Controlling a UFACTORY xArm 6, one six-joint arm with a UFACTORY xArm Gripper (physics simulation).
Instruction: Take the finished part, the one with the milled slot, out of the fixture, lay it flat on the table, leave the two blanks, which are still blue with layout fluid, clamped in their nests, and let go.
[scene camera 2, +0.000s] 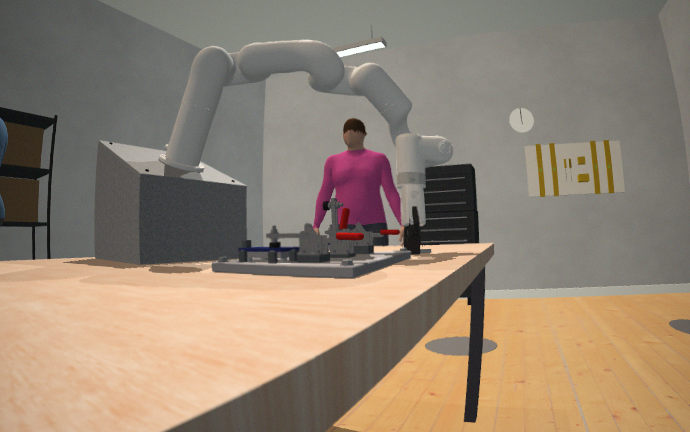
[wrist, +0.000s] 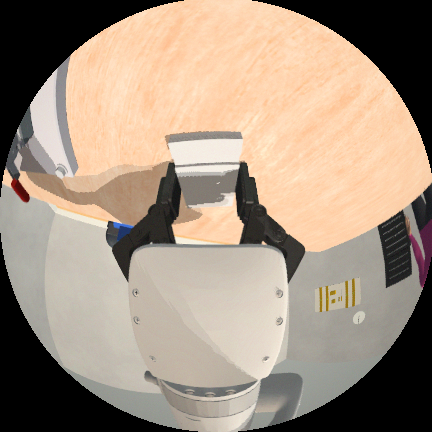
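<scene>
The finished part is a bare grey metal plate with its slot running crosswise between the fingers. It lies level, on or very close to the table top, beside the fixture; any small gap cannot be made out. My gripper points down and is shut on the part's two side edges. The fixture's grey base plate stands apart from the part. A blue blank sits in it under a lowered clamp. The other blank cannot be made out behind the clamps.
Toggle clamps with red handles rise from the fixture; one clamp arm stands upright. The grey robot pedestal is behind the fixture at the left. The table's edge runs along the right. A person in pink stands beyond the table.
</scene>
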